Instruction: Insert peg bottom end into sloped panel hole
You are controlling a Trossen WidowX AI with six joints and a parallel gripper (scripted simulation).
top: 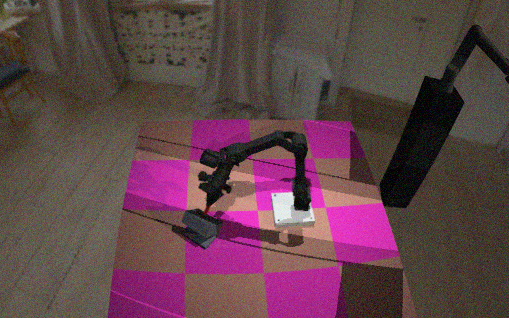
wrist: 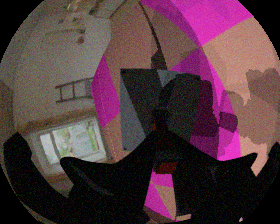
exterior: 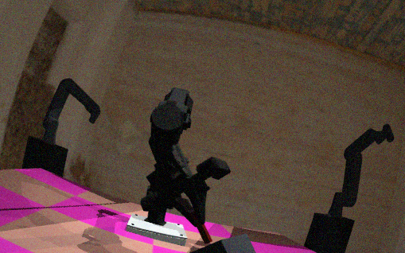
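My gripper tip is 2 cm short of the sloped grey panel, 5 cm to the right of it and 6 cm above it. From my gripper tip the other things lie so: red peg 1 cm behind, 1 cm to the right, 1 cm above.
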